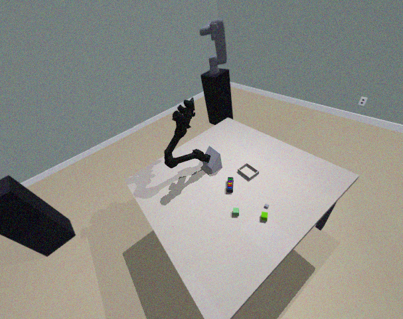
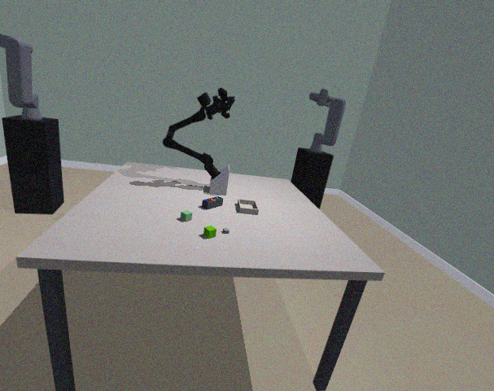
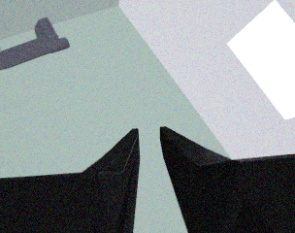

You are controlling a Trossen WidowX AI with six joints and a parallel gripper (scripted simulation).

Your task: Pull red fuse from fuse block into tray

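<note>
The red fuse is 410 mm ahead of my gripper tip, 150 mm to the right of it and 550 mm below it. Round my gripper tip: grey tray (420 mm ahead, 60 mm to the left, 570 mm below); yellow fuse (400 mm ahead, 140 mm to the right, 550 mm below); purple fuse (390 mm ahead, 120 mm to the right, 550 mm below).
</note>
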